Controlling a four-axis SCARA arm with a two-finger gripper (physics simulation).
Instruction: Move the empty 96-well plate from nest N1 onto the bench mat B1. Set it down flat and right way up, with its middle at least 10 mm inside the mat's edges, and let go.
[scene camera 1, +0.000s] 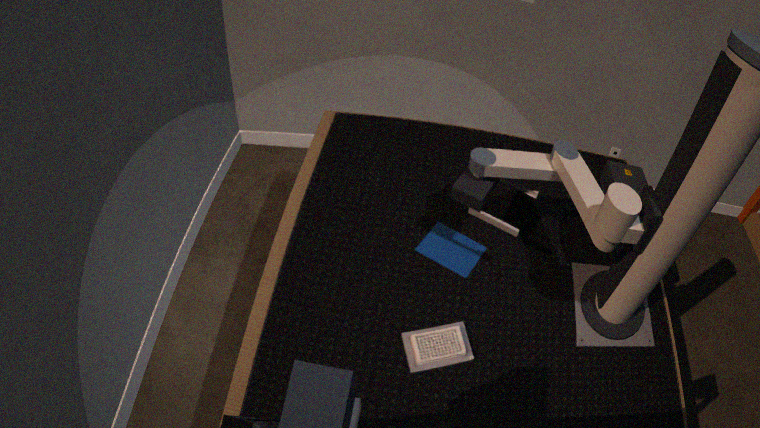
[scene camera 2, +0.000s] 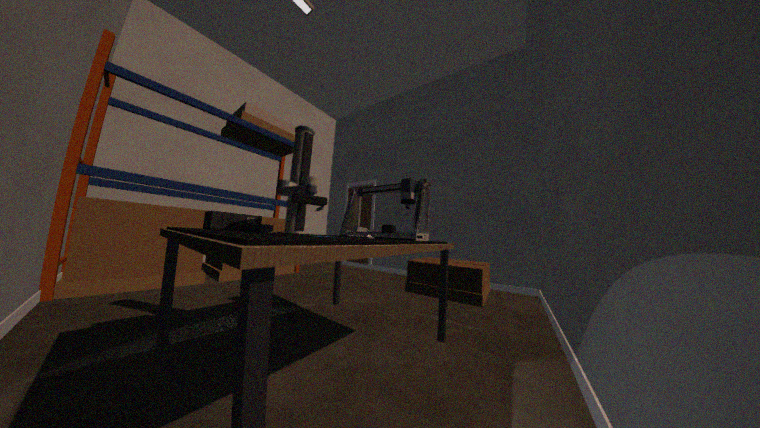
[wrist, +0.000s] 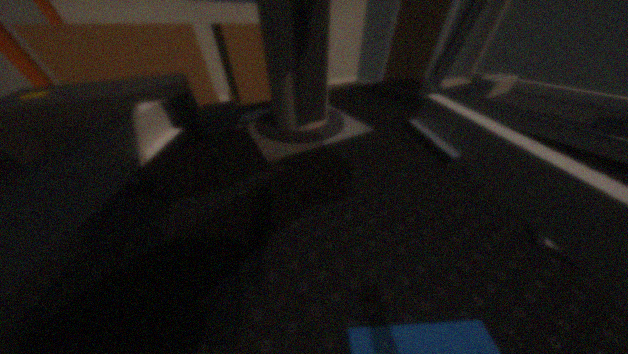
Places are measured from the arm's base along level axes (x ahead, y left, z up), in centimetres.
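Where they show: gripper, fingertip midpoint: (scene camera 1: 528, 213) (scene camera 2: 304, 208) (wrist: 299, 114); arm's base, origin of the base link: (scene camera 1: 611, 306) (wrist: 301, 125).
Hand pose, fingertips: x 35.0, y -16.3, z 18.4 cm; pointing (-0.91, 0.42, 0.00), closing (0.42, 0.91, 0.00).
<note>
Each offset is from my fingertips to the top centre of the thing. "pt": to the spot under its first point. Level surfaces: height alone.
A pale plate with a grid of wells {pt dx +20.3, dy +33.8, dz -14.5 cm} (scene camera 1: 438, 344) lies flat, wells up, in the light grey nest {pt dx +27.4, dy +35.2, dz -15.9 cm} (scene camera 1: 408, 348) near the front of the table. The flat blue mat {dz -16.9 cm} (scene camera 1: 449, 257) (wrist: 440, 341) lies behind it, with a dark shadow band across its back part. My gripper (scene camera 1: 525, 212) (wrist: 299, 114) is open and empty. It hangs above the table, behind and to the right of the mat in scene camera 1. Its fingers stand wide apart in the wrist view. Neither plate nor nest shows in the wrist view.
The arm's column rises from a light base plate {pt dx -24.0, dy +29.3, dz -17.1 cm} (scene camera 1: 587, 340) on the right of the black table top {dz -17.0 cm} (scene camera 1: 345, 276). A dark box with a yellow sticker {pt dx -41.0, dy -32.3, dz -5.6 cm} (scene camera 1: 616, 172) stands behind it. A grey-blue block {pt dx +38.5, dy +67.3, dz +31.7 cm} (scene camera 1: 319, 393) stands at the front left. An orange rack post (scene camera 2: 79, 154) stands beyond the table.
</note>
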